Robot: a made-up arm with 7 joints. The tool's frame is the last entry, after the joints.
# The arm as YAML. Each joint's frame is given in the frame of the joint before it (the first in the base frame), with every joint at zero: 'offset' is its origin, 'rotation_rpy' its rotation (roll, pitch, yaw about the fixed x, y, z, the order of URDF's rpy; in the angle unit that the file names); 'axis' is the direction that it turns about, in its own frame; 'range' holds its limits. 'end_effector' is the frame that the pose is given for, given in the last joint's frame.
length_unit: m
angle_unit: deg
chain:
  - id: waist
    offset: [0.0, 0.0, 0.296]
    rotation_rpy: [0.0, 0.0, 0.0]
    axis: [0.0, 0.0, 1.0]
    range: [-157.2, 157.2]
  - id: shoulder
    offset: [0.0, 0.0, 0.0]
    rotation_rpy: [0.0, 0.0, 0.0]
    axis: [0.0, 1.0, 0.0]
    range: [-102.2, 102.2]
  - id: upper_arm
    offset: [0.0, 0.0, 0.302]
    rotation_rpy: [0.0, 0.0, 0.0]
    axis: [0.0, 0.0, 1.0]
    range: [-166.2, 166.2]
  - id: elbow
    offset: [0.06, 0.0, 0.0]
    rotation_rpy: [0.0, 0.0, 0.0]
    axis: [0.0, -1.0, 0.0]
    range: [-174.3, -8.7]
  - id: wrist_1
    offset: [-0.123, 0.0, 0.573]
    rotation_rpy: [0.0, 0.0, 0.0]
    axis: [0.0, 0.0, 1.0]
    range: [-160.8, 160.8]
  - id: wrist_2
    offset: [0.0, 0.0, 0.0]
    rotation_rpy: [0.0, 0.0, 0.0]
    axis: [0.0, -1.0, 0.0]
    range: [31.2, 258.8]
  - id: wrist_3
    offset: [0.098, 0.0, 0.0]
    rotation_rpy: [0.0, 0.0, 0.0]
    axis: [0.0, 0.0, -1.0]
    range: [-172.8, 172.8]
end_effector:
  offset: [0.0, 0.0, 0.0]
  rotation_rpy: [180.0, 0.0, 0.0]
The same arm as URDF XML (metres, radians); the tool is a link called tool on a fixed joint. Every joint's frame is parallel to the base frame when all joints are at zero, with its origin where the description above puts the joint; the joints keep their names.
<robot name="arm">
<joint name="waist" type="revolute"><parent link="base"/><child link="link1"/><origin xyz="0.0000 0.0000 0.2960" rpy="0.0000 0.0000 0.0000"/><axis xyz="0 0 1"/><limit lower="-2.7437" upper="2.7437"/></joint>
<joint name="shoulder" type="revolute"><parent link="link1"/><child link="link2"/><origin xyz="0.0000 0.0000 0.0000" rpy="0.0000 0.0000 0.0000"/><axis xyz="0 1 0"/><limit lower="-1.7837" upper="1.7837"/></joint>
<joint name="upper_arm" type="revolute"><parent link="link2"/><child link="link3"/><origin xyz="0.0000 0.0000 0.3020" rpy="0.0000 0.0000 0.0000"/><axis xyz="0 0 1"/><limit lower="-2.9007" upper="2.9007"/></joint>
<joint name="elbow" type="revolute"><parent link="link3"/><child link="link4"/><origin xyz="0.0600 0.0000 0.0000" rpy="0.0000 0.0000 0.0000"/><axis xyz="0 -1 0"/><limit lower="-3.0421" upper="-0.1518"/></joint>
<joint name="wrist_1" type="revolute"><parent link="link4"/><child link="link5"/><origin xyz="-0.1230 0.0000 0.5730" rpy="0.0000 0.0000 0.0000"/><axis xyz="0 0 1"/><limit lower="-2.8065" upper="2.8065"/></joint>
<joint name="wrist_2" type="revolute"><parent link="link5"/><child link="link6"/><origin xyz="0.0000 0.0000 0.0000" rpy="0.0000 0.0000 0.0000"/><axis xyz="0 -1 0"/><limit lower="0.5445" upper="4.5169"/></joint>
<joint name="wrist_3" type="revolute"><parent link="link6"/><child link="link7"/><origin xyz="0.0980 0.0000 0.0000" rpy="0.0000 0.0000 0.0000"/><axis xyz="0 0 -1"/><limit lower="-3.0159" upper="3.0159"/></joint>
<joint name="tool_fixed" type="fixed"><parent link="link7"/><child link="tool"/><origin xyz="0.0000 0.0000 0.0000" rpy="3.1416 0.0000 0.0000"/></joint>
<link name="base"/>
<link name="link1"/>
<link name="link2"/>
<link name="link3"/>
<link name="link4"/>
<link name="link5"/>
<link name="link6"/>
<link name="link7"/>
<link name="tool"/>
</robot>

